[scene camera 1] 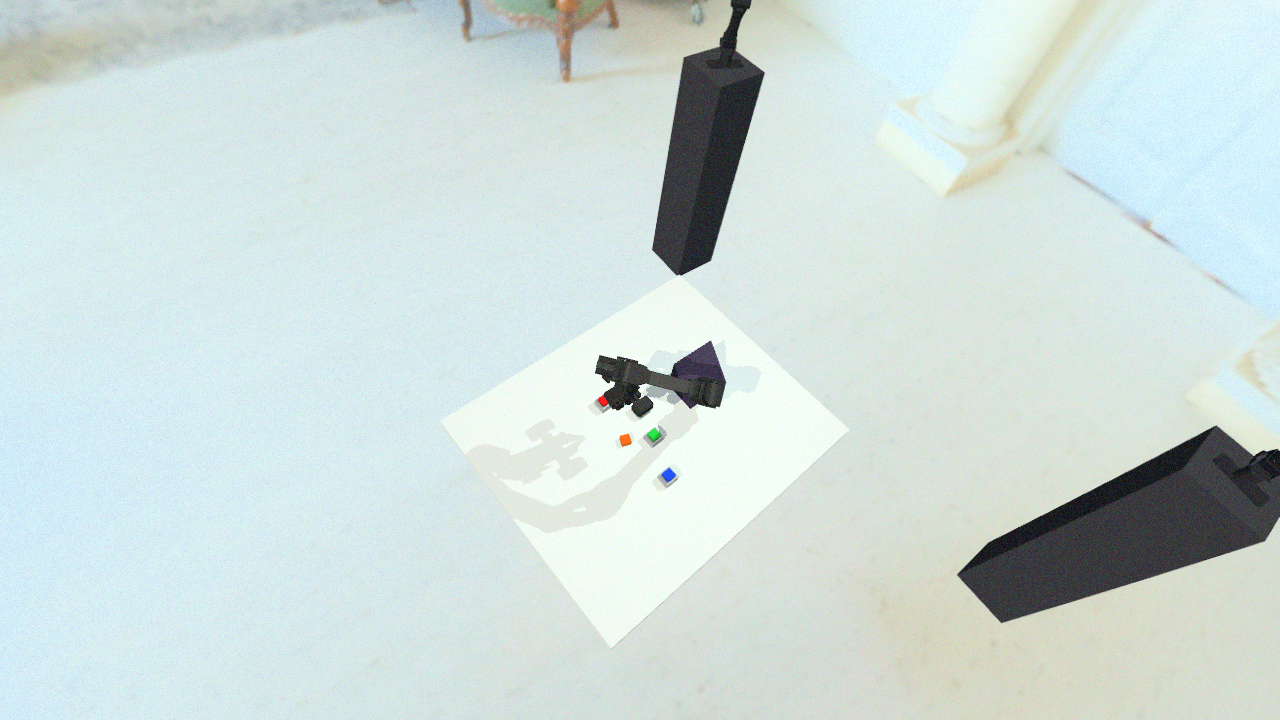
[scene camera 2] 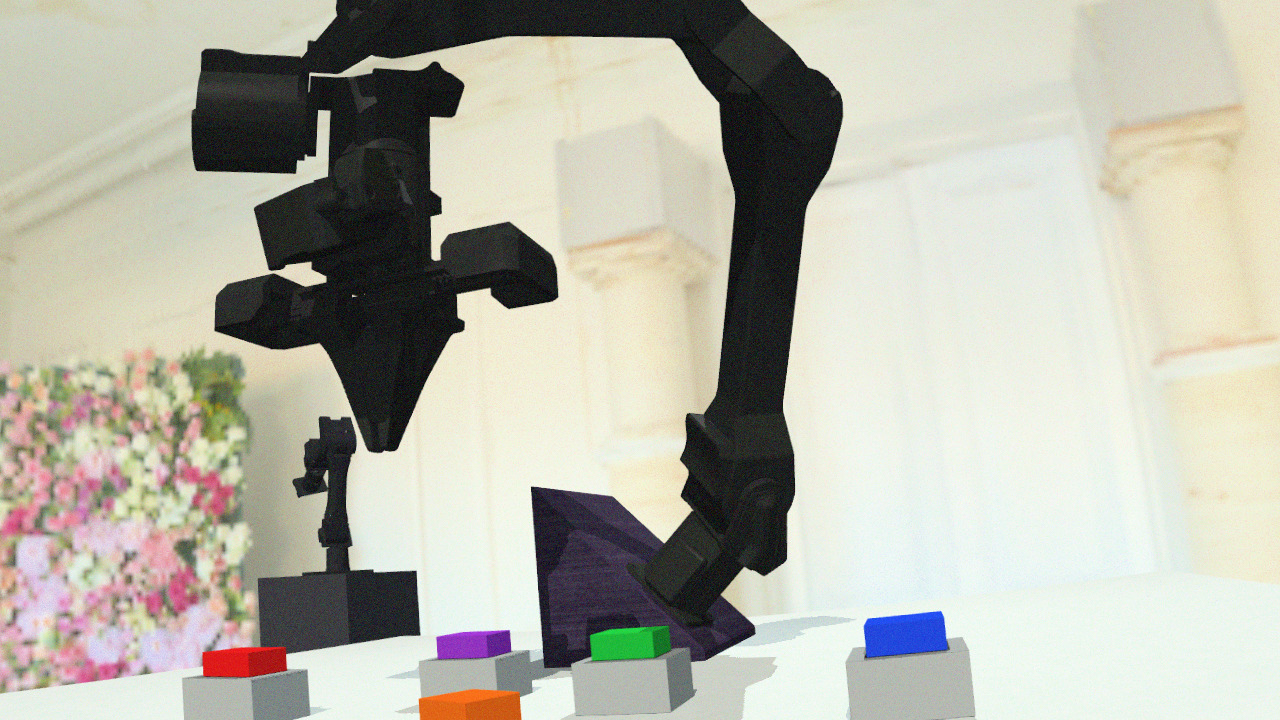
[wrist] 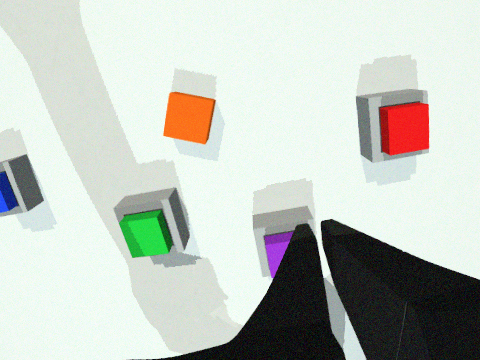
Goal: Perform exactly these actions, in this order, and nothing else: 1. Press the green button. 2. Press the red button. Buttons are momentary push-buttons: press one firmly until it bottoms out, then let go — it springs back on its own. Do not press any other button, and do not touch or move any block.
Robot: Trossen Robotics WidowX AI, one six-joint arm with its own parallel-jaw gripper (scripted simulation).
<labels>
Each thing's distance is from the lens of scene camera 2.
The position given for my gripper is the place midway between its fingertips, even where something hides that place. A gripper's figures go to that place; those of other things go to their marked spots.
my gripper (scene camera 2: 382,451): 48 cm
blue button (scene camera 2: 916,633): 38 cm
</labels>
